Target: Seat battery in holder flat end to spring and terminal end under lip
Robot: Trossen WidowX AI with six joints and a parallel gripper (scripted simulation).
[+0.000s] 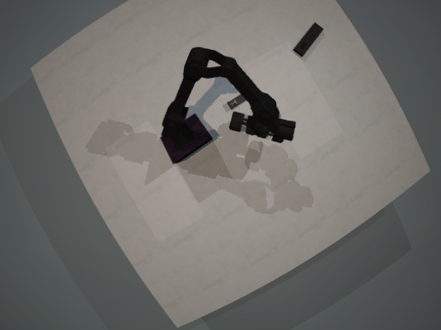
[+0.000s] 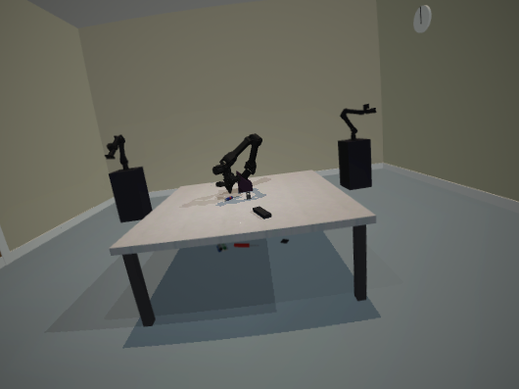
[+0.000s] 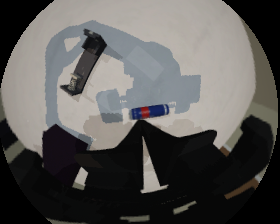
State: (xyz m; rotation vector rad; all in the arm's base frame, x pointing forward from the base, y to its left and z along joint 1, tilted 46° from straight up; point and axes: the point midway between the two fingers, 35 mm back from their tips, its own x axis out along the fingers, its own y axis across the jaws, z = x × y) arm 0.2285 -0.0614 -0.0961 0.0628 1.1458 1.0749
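My gripper tip is 30 mm above the battery, 20 mm to the left of it and 10 mm short of it. The rest, counted from my gripper tip: red screwdriver 370 mm ahead, 230 mm below, 70 mm to the left.
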